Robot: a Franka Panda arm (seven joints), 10 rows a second.
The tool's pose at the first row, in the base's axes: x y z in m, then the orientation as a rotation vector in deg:
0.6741, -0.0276, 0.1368, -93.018, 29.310, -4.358
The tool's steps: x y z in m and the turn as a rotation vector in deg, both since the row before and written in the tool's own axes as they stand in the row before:
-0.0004, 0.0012, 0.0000, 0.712, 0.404, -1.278
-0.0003, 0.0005, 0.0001, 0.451, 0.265, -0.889
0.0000, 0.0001, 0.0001, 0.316, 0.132, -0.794
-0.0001, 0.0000, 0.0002, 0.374, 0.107, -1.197
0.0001, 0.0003, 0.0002, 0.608, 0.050, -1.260
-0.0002, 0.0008, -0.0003, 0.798, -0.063, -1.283
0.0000, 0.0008, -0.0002, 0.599, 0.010, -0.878
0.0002, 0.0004, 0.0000, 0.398, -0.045, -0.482
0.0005, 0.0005, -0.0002, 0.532, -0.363, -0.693
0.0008, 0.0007, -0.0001, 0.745, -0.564, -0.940
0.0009, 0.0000, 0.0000, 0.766, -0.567, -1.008
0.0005, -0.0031, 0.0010, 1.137, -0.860, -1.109
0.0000, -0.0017, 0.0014, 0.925, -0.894, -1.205
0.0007, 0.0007, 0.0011, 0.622, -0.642, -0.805
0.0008, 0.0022, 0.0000, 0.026, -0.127, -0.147
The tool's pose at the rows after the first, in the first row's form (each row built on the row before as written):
0.6734, -0.0275, 0.1357, -92.672, 28.508, -5.813
0.6730, -0.0273, 0.1353, -92.468, 27.942, -6.799
0.6730, -0.0272, 0.1352, -92.365, 27.366, -7.574
0.6730, -0.0270, 0.1352, -92.303, 26.440, -8.643
0.6731, -0.0269, 0.1349, -92.020, 25.386, -9.759
0.6727, -0.0271, 0.1342, -91.549, 24.198, -10.835
0.6725, -0.0273, 0.1334, -91.167, 23.419, -11.621
0.6726, -0.0274, 0.1330, -90.890, 22.941, -12.023
0.6729, -0.0278, 0.1325, -90.543, 22.030, -12.354
0.6735, -0.0282, 0.1317, -90.047, 20.737, -12.747
0.6743, -0.0285, 0.1316, -89.537, 19.388, -13.190
0.6753, -0.0277, 0.1346, -88.693, 17.676, -13.529
0.6759, -0.0264, 0.1363, -88.067, 15.903, -13.886
0.6769, -0.0256, 0.1356, -87.641, 14.685, -14.088
0.6777, -0.0258, 0.1334, -87.650, 14.469, -14.109

